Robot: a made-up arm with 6 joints.
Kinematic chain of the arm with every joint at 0, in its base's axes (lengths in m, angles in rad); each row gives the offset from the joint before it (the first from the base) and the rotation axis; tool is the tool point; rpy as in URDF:
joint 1: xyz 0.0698 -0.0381 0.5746 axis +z
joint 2: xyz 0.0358 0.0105 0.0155 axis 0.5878 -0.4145 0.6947
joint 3: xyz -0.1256 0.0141 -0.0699 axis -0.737 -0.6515 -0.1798
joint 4: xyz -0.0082 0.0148 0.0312 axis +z
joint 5: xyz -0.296 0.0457 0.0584 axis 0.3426 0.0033 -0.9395
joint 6: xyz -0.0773 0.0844 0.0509 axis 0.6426 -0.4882 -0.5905
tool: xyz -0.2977 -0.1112 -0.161 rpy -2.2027 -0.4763 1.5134
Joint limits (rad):
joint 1: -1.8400..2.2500
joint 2: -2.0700..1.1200
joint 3: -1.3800..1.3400
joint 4: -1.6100..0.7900
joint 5: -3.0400..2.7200
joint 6: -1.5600..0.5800
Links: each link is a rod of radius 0.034 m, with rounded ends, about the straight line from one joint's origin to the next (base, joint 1, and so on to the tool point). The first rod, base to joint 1, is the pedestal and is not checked.
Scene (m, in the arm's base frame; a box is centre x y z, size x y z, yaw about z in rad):
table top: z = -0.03
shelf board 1: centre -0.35 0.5 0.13 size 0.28 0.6 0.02 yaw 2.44
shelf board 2: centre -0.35 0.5 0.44 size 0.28 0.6 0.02 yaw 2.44
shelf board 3: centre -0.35 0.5 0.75 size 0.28 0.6 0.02 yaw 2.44
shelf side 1: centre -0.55 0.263 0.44 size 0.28 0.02 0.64 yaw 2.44
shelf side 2: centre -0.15 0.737 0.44 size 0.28 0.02 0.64 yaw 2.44
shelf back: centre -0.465 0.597 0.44 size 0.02 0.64 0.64 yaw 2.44
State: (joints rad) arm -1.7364 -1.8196 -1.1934 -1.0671 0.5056 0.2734
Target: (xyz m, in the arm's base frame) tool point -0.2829 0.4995 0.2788
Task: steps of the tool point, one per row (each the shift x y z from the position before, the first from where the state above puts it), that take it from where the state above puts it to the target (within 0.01 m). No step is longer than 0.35 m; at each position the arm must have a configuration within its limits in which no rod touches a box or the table.
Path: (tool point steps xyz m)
1: 0.3116 0.0698 0.0058
2: 0.2478 0.2244 0.0110
3: 0.1109 0.3230 0.0294
4: -0.0540 0.3336 0.0576
5: -0.1913 0.2568 0.0902
6: -0.2586 0.1251 0.1203
7: 0.1275 -0.0651 -0.2507
8: -0.0825 -0.0753 -0.2125
9: -0.2119 -0.0429 -0.0710
10: -0.2233 -0.0292 0.0867
11: -0.0689 0.0235 0.0266
12: -0.0726 0.0078 0.0303
13: -0.0725 -0.0081 0.0329

